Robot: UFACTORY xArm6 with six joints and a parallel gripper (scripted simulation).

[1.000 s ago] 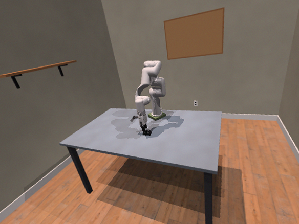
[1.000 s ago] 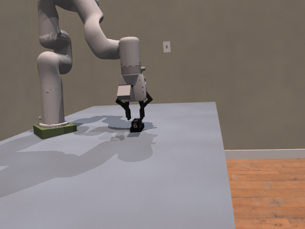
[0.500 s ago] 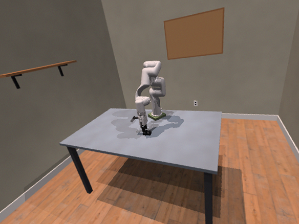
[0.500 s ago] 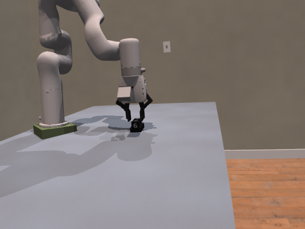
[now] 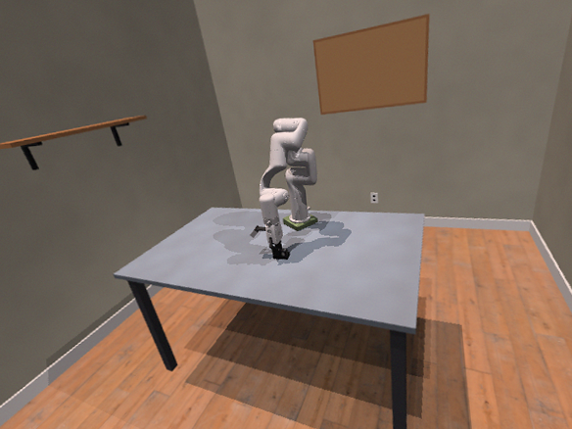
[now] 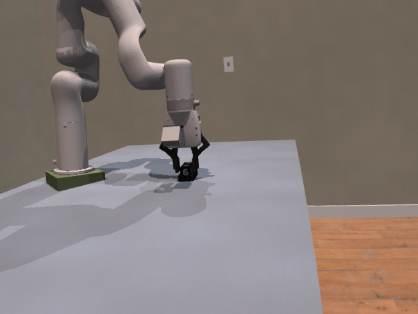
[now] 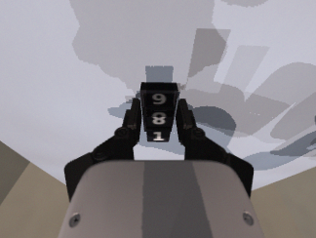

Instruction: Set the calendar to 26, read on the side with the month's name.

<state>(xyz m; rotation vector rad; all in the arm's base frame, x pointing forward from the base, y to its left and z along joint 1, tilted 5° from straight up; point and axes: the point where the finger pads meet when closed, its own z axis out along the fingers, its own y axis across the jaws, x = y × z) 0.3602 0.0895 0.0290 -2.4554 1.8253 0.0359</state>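
Right now my hand is 20 mm above the black cube. Round my hand: black calendar tray (10 mm behind, 20 mm to the left, 30 mm below).
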